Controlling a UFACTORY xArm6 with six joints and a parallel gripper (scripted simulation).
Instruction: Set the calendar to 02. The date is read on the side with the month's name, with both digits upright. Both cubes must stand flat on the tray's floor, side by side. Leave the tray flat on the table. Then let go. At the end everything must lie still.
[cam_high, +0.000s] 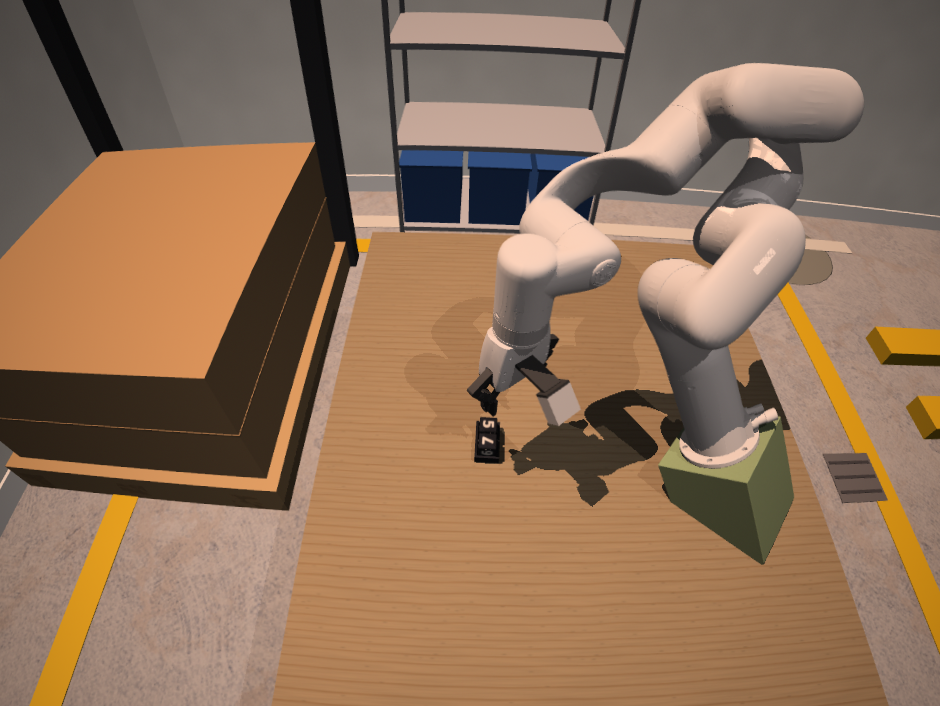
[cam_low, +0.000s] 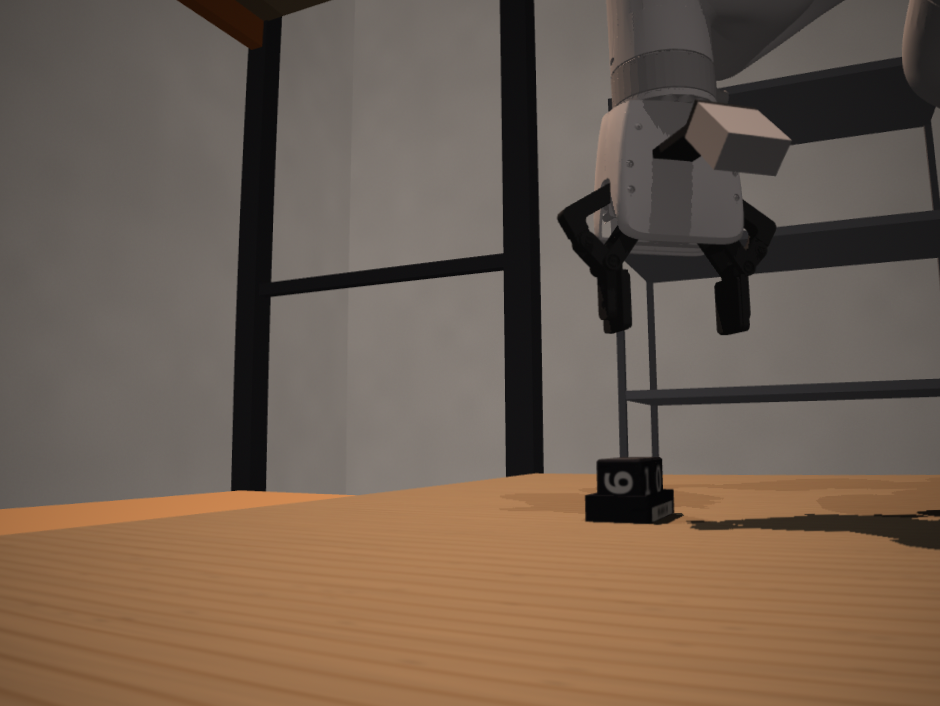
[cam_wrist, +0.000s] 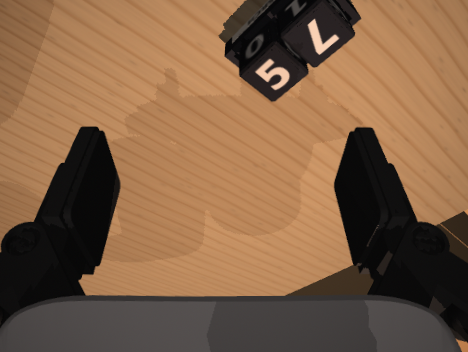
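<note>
The cube is 110 mm below my hand, 40 mm ahead of it and 30 mm to the left of it. Round my hand: black calendar tray: 130 mm below, 30 mm ahead, 10 mm to the left.
</note>
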